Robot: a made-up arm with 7 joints.
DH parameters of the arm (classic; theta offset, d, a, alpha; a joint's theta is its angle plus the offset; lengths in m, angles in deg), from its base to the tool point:
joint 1: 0 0.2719 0 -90
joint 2: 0 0 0 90
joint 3: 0 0.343 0.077 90
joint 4: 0 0 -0.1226 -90
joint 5: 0 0.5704 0 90
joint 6: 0 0 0.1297 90
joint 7: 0 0 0 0
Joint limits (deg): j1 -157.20..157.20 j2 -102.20..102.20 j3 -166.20..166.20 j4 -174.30..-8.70 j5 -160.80..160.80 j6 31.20..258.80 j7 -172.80..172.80
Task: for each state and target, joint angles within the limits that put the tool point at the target. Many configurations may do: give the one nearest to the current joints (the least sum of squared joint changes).
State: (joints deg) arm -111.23 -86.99 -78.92 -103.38 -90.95 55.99 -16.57
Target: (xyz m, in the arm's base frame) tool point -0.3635 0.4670 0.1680
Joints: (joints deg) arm -147.40 -80.23 -89.10 -138.54 -82.04 37.19 -16.57
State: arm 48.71 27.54 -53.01 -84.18 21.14 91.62 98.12
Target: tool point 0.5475 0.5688 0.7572
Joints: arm 74.23 3.52 -29.42 -84.39 21.28 87.00 98.12
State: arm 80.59 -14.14 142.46 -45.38 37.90 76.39 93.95
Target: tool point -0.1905 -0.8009 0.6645
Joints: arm 95.68 -11.53 155.54 -79.10 35.95 59.62 93.95
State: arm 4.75 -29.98 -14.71 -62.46 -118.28 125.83 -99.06
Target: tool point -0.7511 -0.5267 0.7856
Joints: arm 26.20 -78.16 -29.54 -31.13 -115.94 106.67 -99.06
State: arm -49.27 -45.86 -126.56 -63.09 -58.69 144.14 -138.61
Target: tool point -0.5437 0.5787 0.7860
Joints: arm -80.79 -31.69 -135.43 -61.96 -62.58 168.42 -138.61
